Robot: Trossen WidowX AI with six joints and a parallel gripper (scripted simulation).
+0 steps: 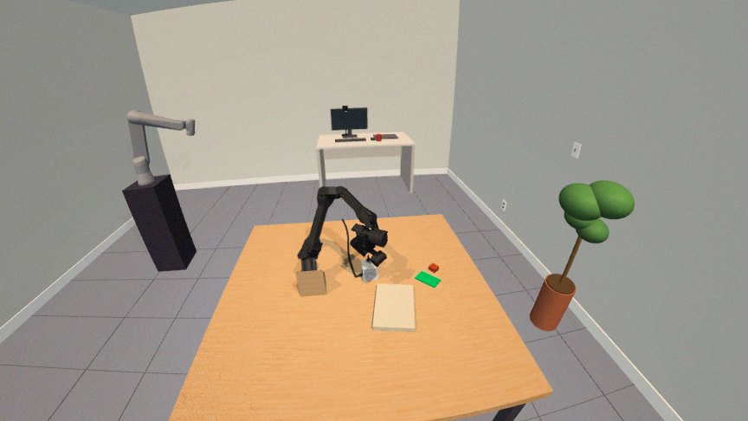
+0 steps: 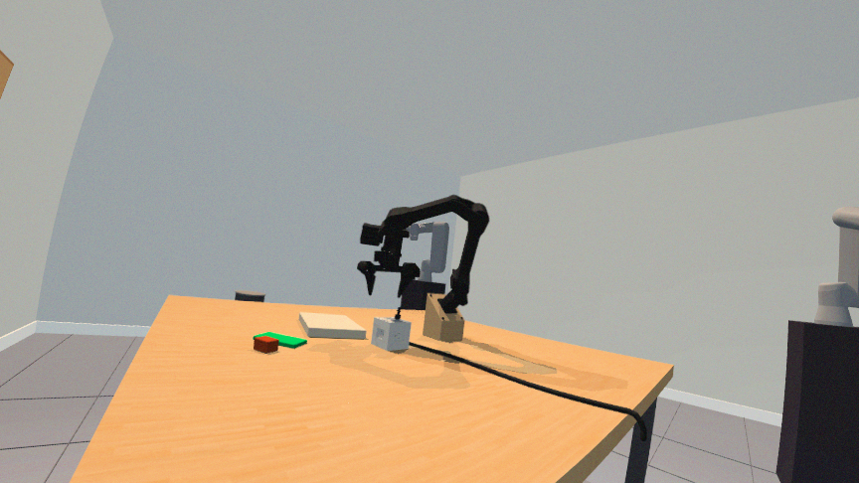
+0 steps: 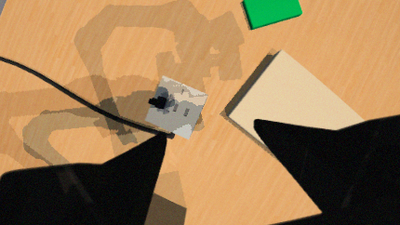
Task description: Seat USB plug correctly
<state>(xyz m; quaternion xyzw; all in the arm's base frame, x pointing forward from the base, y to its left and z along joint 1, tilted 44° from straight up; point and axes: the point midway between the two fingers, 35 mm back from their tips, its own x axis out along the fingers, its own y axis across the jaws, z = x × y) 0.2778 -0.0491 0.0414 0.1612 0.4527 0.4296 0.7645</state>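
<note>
The dark USB plug is 80 mm to the left of my gripper tip and 40 mm below it. Round my gripper tip: beige flat box: 70 mm ahead, 180 mm to the right, 120 mm below; small red block: 330 mm ahead, 30 mm to the left, 120 mm below; green flat block: 280 mm ahead, 40 mm to the right, 130 mm below.
</note>
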